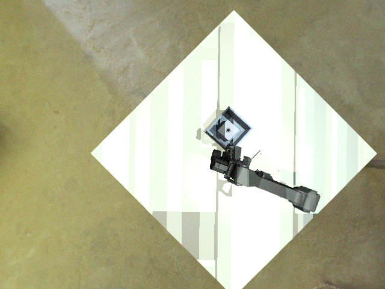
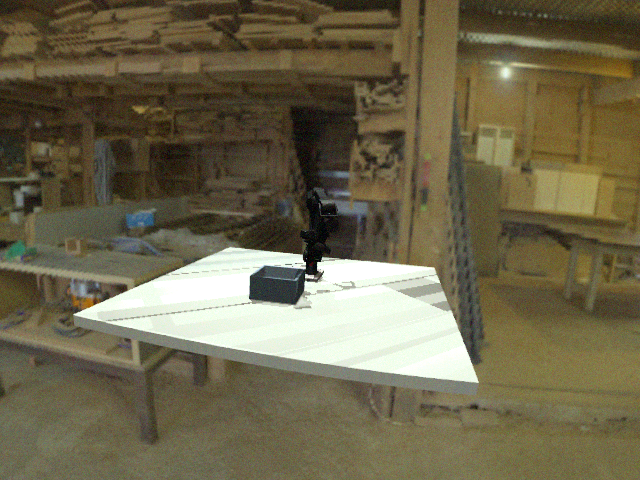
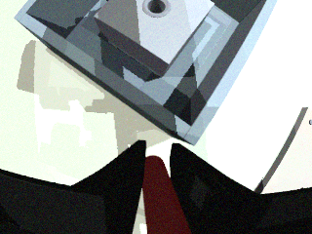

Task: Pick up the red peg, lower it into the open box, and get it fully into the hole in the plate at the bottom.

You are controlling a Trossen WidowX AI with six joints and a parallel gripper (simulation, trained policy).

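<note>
My gripper tip is now 80 mm short of the dark box, 100 mm to the left of it and 100 mm above it. Round my gripper tip: red peg (10 mm behind, 20 mm to the left, 30 mm above).
</note>
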